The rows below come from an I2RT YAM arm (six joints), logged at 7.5 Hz.
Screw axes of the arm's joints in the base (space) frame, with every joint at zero. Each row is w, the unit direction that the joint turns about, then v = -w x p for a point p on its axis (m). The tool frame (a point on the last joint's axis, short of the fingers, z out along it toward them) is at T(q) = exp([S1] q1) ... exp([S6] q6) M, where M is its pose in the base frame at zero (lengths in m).
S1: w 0 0 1 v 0.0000 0.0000 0.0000
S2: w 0 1 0 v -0.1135 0.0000 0.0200
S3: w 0 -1 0 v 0.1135 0.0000 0.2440
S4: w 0 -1 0 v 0.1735 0.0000 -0.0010
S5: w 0 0 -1 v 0.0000 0.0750 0.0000
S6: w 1 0 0 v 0.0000 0.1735 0.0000
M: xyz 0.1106 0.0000 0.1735 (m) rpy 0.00 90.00 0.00 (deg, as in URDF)
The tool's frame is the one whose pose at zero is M.
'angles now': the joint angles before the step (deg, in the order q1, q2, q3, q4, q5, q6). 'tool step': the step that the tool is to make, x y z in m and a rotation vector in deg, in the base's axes. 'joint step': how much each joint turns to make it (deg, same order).
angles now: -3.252 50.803 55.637 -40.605 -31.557 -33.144
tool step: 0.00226 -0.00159 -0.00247 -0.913 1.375 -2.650
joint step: 0.001 0.524 -0.001 -0.349 2.724 0.888
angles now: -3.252 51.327 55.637 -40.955 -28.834 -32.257
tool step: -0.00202 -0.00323 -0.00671 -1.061 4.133 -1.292
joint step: -0.875 0.617 0.172 -4.025 1.156 -0.873
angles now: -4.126 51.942 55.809 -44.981 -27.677 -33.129
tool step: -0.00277 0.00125 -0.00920 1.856 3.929 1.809
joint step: -0.095 0.352 -0.873 -2.919 -2.459 -0.185
